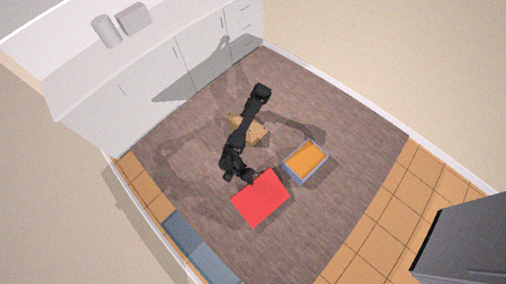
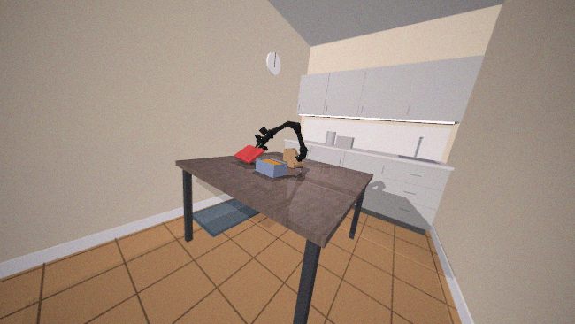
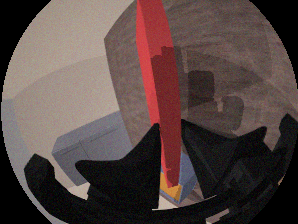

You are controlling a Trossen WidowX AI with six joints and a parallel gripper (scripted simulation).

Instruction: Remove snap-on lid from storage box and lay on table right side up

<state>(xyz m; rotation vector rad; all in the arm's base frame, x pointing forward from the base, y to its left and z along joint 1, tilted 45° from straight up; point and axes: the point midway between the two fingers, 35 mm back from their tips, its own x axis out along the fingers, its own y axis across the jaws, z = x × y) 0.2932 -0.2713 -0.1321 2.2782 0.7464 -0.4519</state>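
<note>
The red lid lies 7 cm ahead of my gripper tip, 4 cm below it and 1 cm to the right of it. Also, from my gripper tip: blue storage box 30 cm to the left, 11 cm ahead, 9 cm below.
</note>
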